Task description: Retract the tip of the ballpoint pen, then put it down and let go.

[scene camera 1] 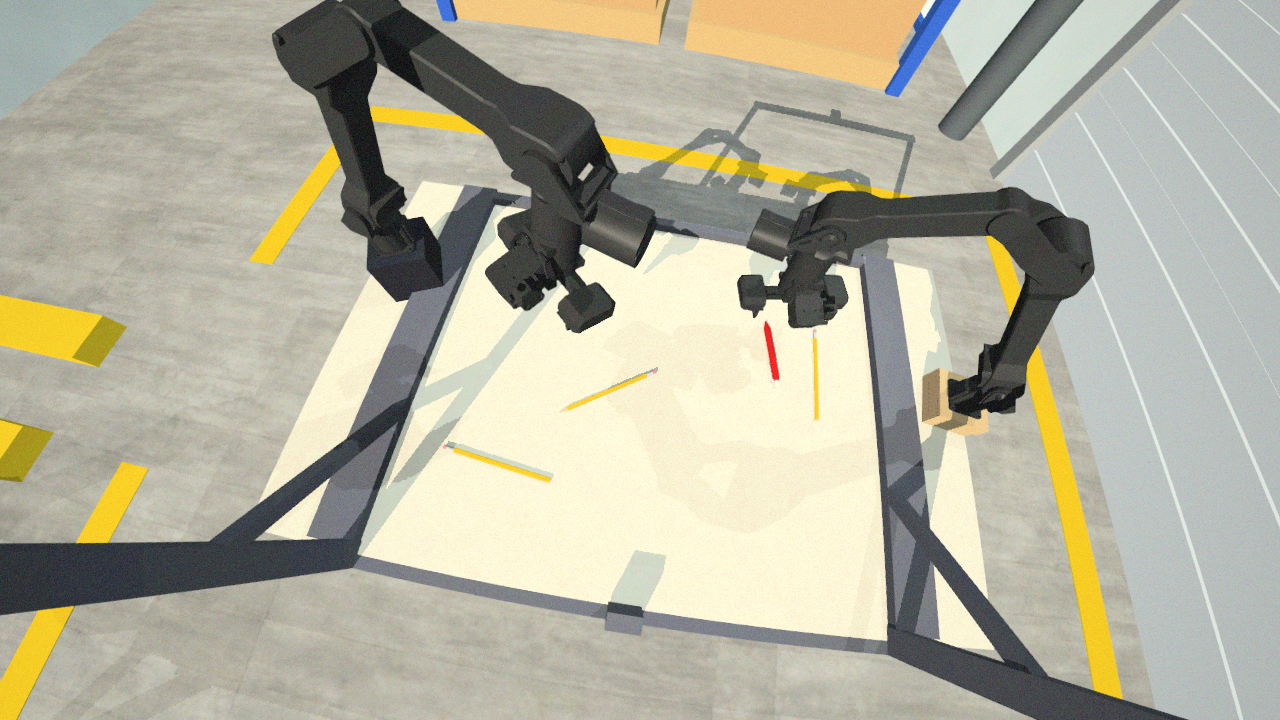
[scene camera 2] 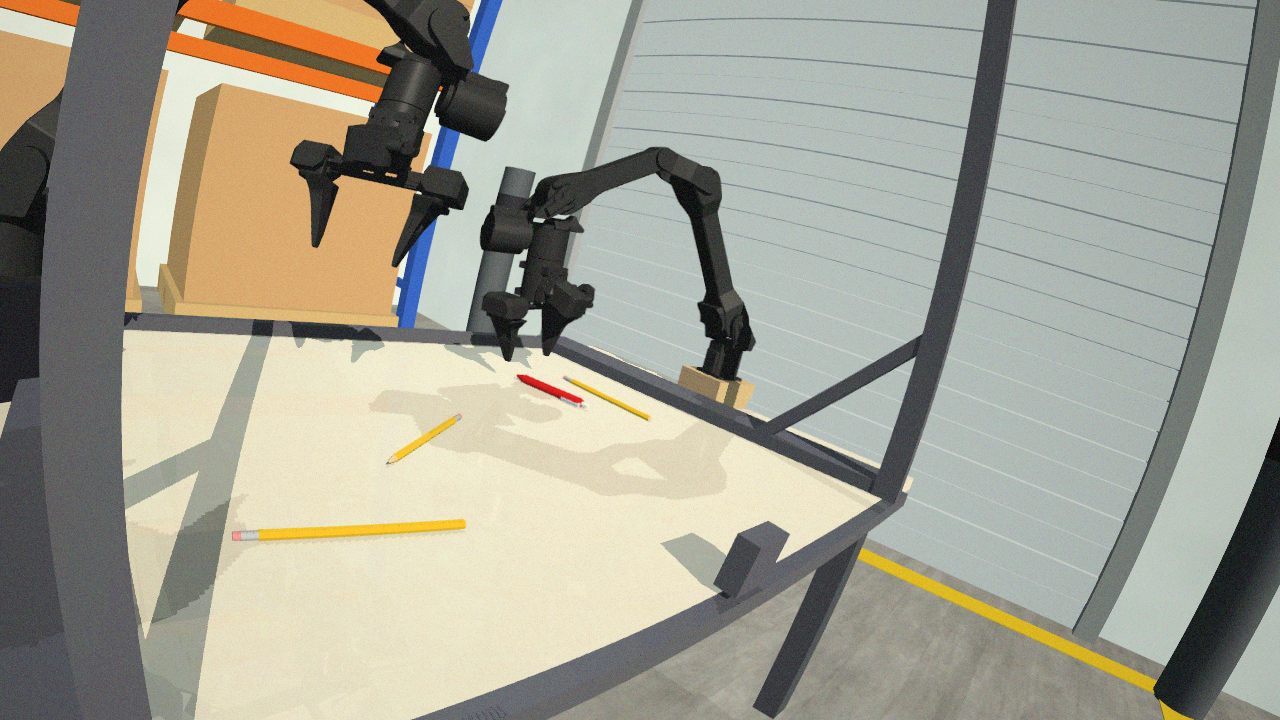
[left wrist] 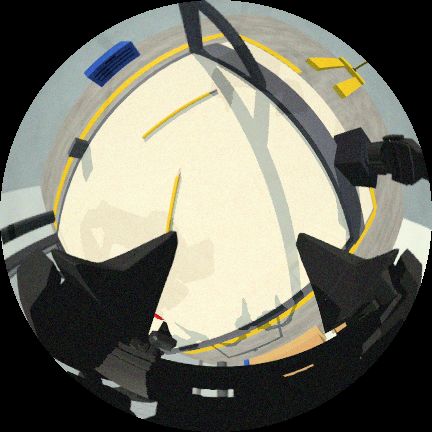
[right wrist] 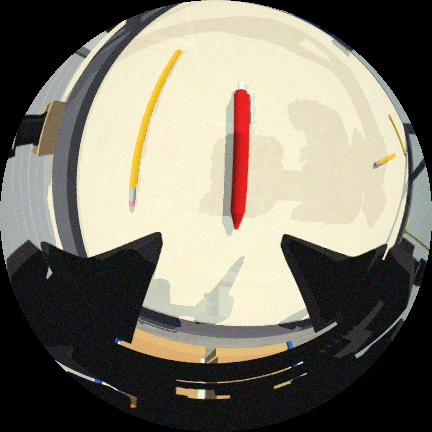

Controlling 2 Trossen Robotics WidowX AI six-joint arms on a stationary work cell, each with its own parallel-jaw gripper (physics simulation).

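Places are measured from the left arm's base along level axes (x ahead, y left, z up), in millimetres.
Where they show: left gripper, fingertip midpoint: (scene camera 1: 551,305) (scene camera 2: 353,256) (left wrist: 240,238); right gripper, fingertip midpoint: (scene camera 1: 776,316) (scene camera 2: 527,358) (left wrist: 158,326) (right wrist: 224,240); left arm's base, origin of the base link: (scene camera 1: 395,241) (scene camera 2: 13,275) (left wrist: 370,157); right arm's base, origin of the base link: (scene camera 1: 963,399) (scene camera 2: 719,375).
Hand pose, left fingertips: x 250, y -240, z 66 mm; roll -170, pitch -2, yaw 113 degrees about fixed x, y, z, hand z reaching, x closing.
Each offset is from my left fingertips to the top centre of the thing.
The red ballpoint pen {384 mm ahead, 92 mm right, 158 mm down} (scene camera 1: 771,351) (scene camera 2: 550,390) (right wrist: 240,150) lies flat on the table. In the right wrist view its white button shows at the upper end, its clip on the right side, and its cone end points down; no point is seen sticking out of the cone. A bit of the pen (left wrist: 158,316) shows in the left wrist view. My right gripper (scene camera 2: 528,355) (right wrist: 224,240) is open and empty above the table, just beyond the cone end, apart from the pen. My left gripper (scene camera 2: 355,255) (left wrist: 240,238) is open and empty, high above the table's back left.
A yellow pencil {457 mm ahead, 153 mm right, 166 mm down} (scene camera 1: 815,376) (scene camera 2: 608,398) (right wrist: 145,125) lies beside the pen, towards the right rail. A second pencil {61 mm ahead, 91 mm right, 164 mm down} (scene camera 1: 608,389) (scene camera 2: 425,438) lies mid-table, and a third {147 mm back, 167 mm right, 166 mm down} (scene camera 1: 501,463) (scene camera 2: 358,530) at the front left. Dark frame rails (scene camera 1: 879,429) edge the table.
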